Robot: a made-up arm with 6 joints. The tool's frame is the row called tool.
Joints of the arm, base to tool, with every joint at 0 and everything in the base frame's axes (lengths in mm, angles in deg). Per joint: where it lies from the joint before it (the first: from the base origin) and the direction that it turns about. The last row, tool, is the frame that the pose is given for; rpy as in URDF.
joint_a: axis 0 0 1 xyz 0 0 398
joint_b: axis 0 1 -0.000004 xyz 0 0 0
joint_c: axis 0 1 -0.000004 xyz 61 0 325
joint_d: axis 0 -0.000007 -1 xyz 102 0 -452
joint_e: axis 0 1 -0.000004 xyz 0 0 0
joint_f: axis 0 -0.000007 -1 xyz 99 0 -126
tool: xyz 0 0 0 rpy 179.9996 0 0
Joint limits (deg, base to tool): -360..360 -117.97..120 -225..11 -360..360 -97..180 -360..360
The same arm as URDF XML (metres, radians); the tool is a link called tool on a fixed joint. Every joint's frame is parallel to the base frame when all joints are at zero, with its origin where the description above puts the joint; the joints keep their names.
<robot name="arm">
  <joint name="joint_a" type="revolute">
    <parent link="base_link"/>
    <child link="link1"/>
    <origin xyz="0 0 0.398" rpy="0 0 0"/>
    <axis xyz="0 0 1"/>
    <limit lower="-6.2832" upper="6.2832"/>
  </joint>
  <joint name="joint_b" type="revolute">
    <parent link="link1"/>
    <child link="link2"/>
    <origin xyz="0 0 0" rpy="0 0 0"/>
    <axis xyz="0 1 0"/>
    <limit lower="-2.059" upper="2.0944"/>
  </joint>
  <joint name="joint_c" type="revolute">
    <parent link="link2"/>
    <child link="link3"/>
    <origin xyz="0.061 0 0.325" rpy="0 0 0"/>
    <axis xyz="0 1 0"/>
    <limit lower="-3.927" upper="0.192"/>
  </joint>
  <joint name="joint_d" type="revolute">
    <parent link="link3"/>
    <child link="link4"/>
    <origin xyz="0.102 0 -0.452" rpy="0 0 0"/>
    <axis xyz="0 0 -1"/>
    <limit lower="-6.2832" upper="6.2832"/>
  </joint>
  <joint name="joint_e" type="revolute">
    <parent link="link4"/>
    <child link="link5"/>
    <origin xyz="0 0 0" rpy="0 0 0"/>
    <axis xyz="0 1 0"/>
    <limit lower="-1.693" upper="3.1416"/>
  </joint>
  <joint name="joint_f" type="revolute">
    <parent link="link5"/>
    <child link="link6"/>
    <origin xyz="0.099 0 -0.126" rpy="0 0 0"/>
    <axis xyz="0 0 -1"/>
    <limit lower="-6.2832" upper="6.2832"/>
  </joint>
  <joint name="tool_joint" type="fixed">
    <parent link="link6"/>
    <child link="tool"/>
    <origin xyz="0 0 0" rpy="3.1416 0 0"/>
  </joint>
  <link name="base_link"/>
  <link name="link1"/>
  <link name="link2"/>
  <link name="link3"/>
  <link name="link4"/>
  <link name="link5"/>
  <link name="link6"/>
  <link name="tool"/>
</robot>

